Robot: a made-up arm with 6 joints.
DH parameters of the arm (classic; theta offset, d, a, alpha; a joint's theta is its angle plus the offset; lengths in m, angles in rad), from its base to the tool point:
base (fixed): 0.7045 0 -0.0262 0
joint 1: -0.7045 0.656 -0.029 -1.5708
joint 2: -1.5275 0 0.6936 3.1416
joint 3: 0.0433 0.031 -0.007 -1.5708
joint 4: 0 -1.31 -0.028 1.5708
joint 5: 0 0.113 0.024 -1.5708
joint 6: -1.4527 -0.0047 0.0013 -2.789
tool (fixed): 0.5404 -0.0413 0 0
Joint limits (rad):
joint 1: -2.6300..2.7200
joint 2: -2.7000..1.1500
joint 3: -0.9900..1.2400
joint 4: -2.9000..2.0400
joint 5: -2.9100..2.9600
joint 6: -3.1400..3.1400
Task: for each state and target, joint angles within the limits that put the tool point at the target. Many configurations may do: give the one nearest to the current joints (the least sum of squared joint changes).
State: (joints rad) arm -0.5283 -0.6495 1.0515 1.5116 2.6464 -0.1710
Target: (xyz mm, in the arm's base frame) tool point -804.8 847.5 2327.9
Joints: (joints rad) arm -0.9065 -0.7951 1.2132 1.5540 2.6684 -0.1690
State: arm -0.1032 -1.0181 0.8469 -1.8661 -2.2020 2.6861
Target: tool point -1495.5 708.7 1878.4
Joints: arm -0.4393 -1.2196 1.2266 -1.8992 -2.2214 2.6916
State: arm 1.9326 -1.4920 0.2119 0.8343 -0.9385 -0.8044
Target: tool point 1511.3 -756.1 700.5
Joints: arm 2.6333 -2.4091 0.2484 0.8038 -0.8895 -0.7924
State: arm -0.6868 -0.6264 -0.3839 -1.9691 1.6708 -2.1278
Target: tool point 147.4 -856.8 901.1
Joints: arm -1.4436 -0.5780 -0.7904 -1.8730 1.6293 -2.1329
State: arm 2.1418 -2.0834 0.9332 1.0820 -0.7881 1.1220
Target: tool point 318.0 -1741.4 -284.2
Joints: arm 1.7203 -2.3617 1.0616 1.1155 -0.7774 1.1211
